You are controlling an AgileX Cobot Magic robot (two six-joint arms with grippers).
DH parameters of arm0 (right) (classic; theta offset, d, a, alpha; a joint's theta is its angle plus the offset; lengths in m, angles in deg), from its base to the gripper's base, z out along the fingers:
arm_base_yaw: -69.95 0.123 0 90
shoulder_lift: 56.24 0 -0.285 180
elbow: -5.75 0 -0.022 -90
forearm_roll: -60.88 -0.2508 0 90
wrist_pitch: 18.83 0 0.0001 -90
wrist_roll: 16.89 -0.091 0 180
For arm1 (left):
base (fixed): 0 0 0 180
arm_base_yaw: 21.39 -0.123 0 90
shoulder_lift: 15.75 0 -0.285 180
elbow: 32.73 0 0.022 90
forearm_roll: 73.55 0.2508 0 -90
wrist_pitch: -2.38 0 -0.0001 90
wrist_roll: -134.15 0.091 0 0
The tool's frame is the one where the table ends.
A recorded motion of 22 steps. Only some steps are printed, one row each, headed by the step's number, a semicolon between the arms.
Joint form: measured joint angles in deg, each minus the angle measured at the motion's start. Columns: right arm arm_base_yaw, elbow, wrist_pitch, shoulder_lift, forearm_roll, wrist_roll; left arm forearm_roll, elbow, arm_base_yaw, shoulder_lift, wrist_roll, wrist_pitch.
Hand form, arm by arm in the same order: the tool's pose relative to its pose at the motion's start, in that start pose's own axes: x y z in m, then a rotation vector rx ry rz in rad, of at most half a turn. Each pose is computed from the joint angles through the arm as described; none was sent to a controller.
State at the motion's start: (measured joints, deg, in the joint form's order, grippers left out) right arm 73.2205 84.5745 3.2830 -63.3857 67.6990 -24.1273; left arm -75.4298 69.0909 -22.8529 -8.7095 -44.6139 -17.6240
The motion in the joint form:
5: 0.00 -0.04 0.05 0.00 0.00 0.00; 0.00 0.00 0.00 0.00 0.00 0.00
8: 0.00 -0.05 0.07 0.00 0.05 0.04; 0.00 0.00 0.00 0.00 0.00 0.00
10: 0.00 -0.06 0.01 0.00 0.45 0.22; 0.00 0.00 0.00 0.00 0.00 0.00
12: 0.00 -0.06 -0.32 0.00 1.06 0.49; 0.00 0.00 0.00 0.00 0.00 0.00
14: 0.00 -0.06 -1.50 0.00 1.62 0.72; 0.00 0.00 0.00 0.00 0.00 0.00
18: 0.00 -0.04 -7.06 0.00 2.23 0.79; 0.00 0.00 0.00 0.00 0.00 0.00
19: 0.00 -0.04 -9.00 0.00 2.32 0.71; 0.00 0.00 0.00 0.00 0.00 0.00
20: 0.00 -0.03 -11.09 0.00 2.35 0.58; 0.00 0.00 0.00 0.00 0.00 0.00
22: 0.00 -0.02 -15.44 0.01 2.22 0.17; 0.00 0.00 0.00 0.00 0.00 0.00
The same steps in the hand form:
5: -0.0001 0.0000 -0.0001 0.0001 0.0002 0.0000; 0.0000 0.0000 0.0000 0.0000 0.0000 0.0000
8: -0.0002 0.0000 -0.0001 0.0005 0.0003 -0.0015; 0.0000 0.0000 0.0000 0.0000 0.0000 0.0000
10: -0.0003 -0.0003 -0.0001 0.0029 -0.0012 -0.0111; 0.0000 0.0000 0.0000 0.0000 0.0000 0.0000
12: -0.0009 -0.0006 -0.0001 0.0062 -0.0074 -0.0257; 0.0000 0.0000 0.0000 0.0000 0.0000 0.0000
14: -0.0028 -0.0006 -0.0002 0.0071 -0.0283 -0.0388; 0.0000 0.0000 0.0000 0.0000 0.0000 0.0000
18: -0.0114 0.0005 -0.0008 -0.0023 -0.1245 -0.0507; 0.0000 0.0000 0.0000 0.0000 0.0000 0.0000
19: -0.0145 0.0010 -0.0012 -0.0066 -0.1581 -0.0510; 0.0000 0.0000 0.0000 0.0000 0.0000 0.0000
20: -0.0176 0.0015 -0.0018 -0.0118 -0.1941 -0.0494; 0.0000 0.0000 0.0000 0.0000 0.0000 0.0000
22: -0.0242 0.0026 -0.0033 -0.0240 -0.2691 -0.0406; 0.0000 0.0000 0.0000 0.0000 0.0000 0.0000

